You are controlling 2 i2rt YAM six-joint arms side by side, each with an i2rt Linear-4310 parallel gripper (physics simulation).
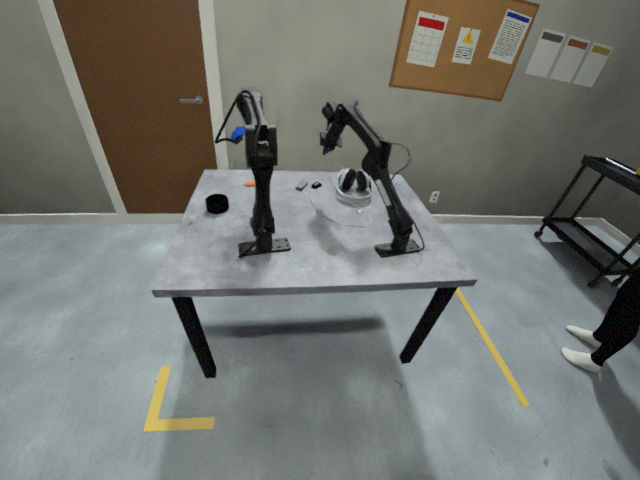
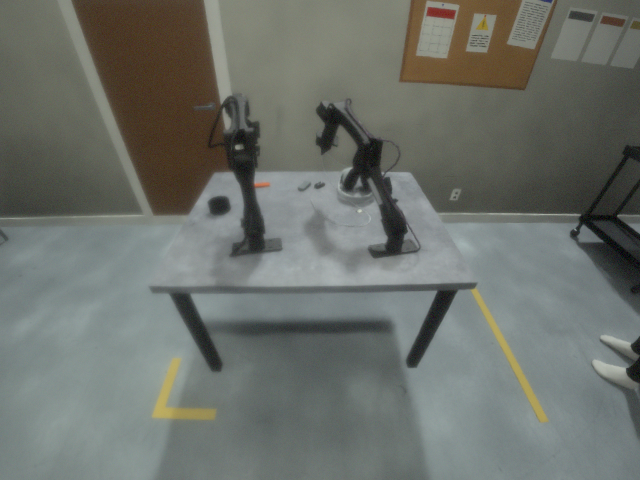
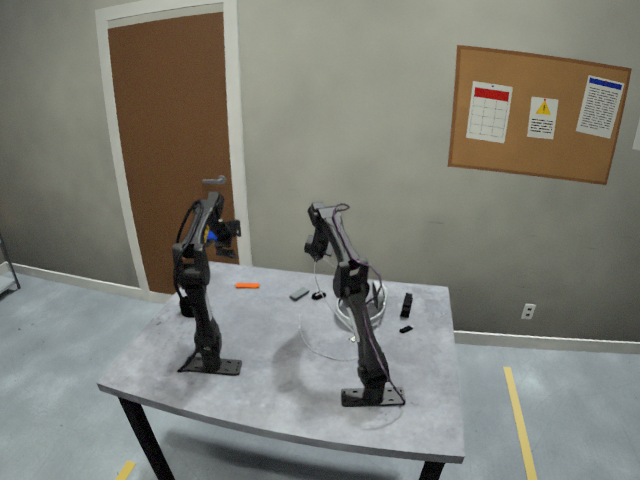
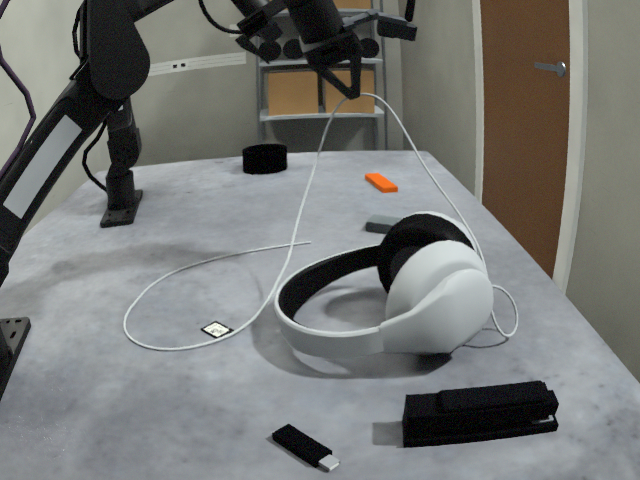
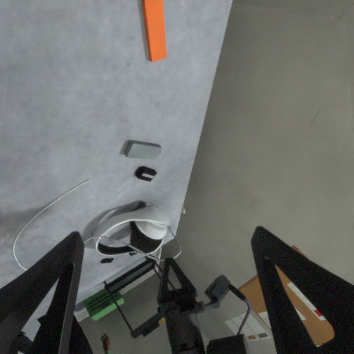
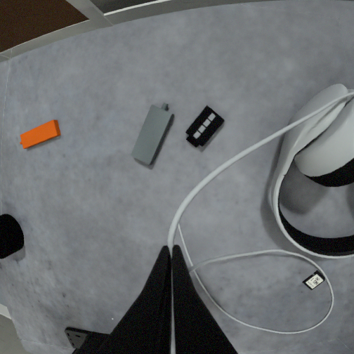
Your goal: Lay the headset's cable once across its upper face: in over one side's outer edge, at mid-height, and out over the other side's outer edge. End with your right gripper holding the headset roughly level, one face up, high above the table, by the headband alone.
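Places are measured from the left arm's base along level axes (x ahead, y left, z up), in metres.
Pixels of known places: left gripper, fingertip midpoint: (image 1: 262,144) (image 2: 258,146) (image 3: 237,247) (image 4: 291,48); right gripper, fingertip midpoint: (image 1: 323,153) (image 2: 321,153) (image 3: 315,260) (image 4: 354,97); left arm's base, origin of the base link: (image 1: 264,247) (image 2: 257,247) (image 3: 212,366) (image 4: 123,209); right arm's base, origin of the base link: (image 1: 397,249) (image 2: 392,249) (image 3: 373,398).
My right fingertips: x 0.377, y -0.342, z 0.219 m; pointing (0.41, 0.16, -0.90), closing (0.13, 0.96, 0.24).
Observation:
Ahead of a thing's pixels: the offset from my right fingertips to its top centre. "pt": to the spot under its first point.
The white headset (image 4: 439,297) (image 1: 354,196) (image 6: 325,160) lies flat on the table with black ear pads. Its white cable @(pt 0.110 m right, 0.314 m back, 0.217 m down) (image 4: 125,320) (image 6: 235,159) makes a small loop beside the cup on the door side, rises to my right gripper, comes down past the headband and curves over the table to a free end. My right gripper (image 6: 171,251) (image 4: 353,95) (image 3: 315,258) is shut on the cable, high above the table and to one side of the headset, not touching it. My left gripper (image 5: 169,237) (image 3: 236,240) is open and empty, high up at the left.
On the table are a black round container @(0.514 m left, 0.058 m back, 0.171 m down) (image 4: 264,159), an orange bar @(0.318 m left, 0.143 m ahead, 0.209 m down) (image 4: 381,182), a grey block (image 6: 152,135), a black part (image 6: 205,126), a memory card @(0.148 m right, 0.199 m back, 0.217 m down) (image 4: 217,329) beside the cable, a black stapler @(0.377 m right, 0.004 m ahead, 0.179 m down) (image 4: 480,415) and a USB stick @(0.355 m right, 0.143 m back, 0.211 m down) (image 4: 302,445).

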